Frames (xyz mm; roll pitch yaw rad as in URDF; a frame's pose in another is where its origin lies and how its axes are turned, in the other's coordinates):
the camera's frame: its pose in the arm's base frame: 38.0 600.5 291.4 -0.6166 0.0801 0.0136
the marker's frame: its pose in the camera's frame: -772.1 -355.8 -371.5 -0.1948 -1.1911 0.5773
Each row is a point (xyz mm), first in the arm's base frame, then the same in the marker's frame.
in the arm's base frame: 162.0 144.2 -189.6
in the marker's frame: 82.5 -103.5 -992.4
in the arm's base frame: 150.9 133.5 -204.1
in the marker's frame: 62.1 -98.0 -990.5
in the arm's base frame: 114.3 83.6 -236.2
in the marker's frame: -5.7 -99.1 -974.5
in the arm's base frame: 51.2 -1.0 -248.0
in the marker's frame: -94.9 -124.2 -922.6
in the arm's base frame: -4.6 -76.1 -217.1
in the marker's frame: -148.6 -169.7 -853.7
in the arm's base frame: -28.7 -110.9 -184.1
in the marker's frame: -161.4 -202.0 -812.8
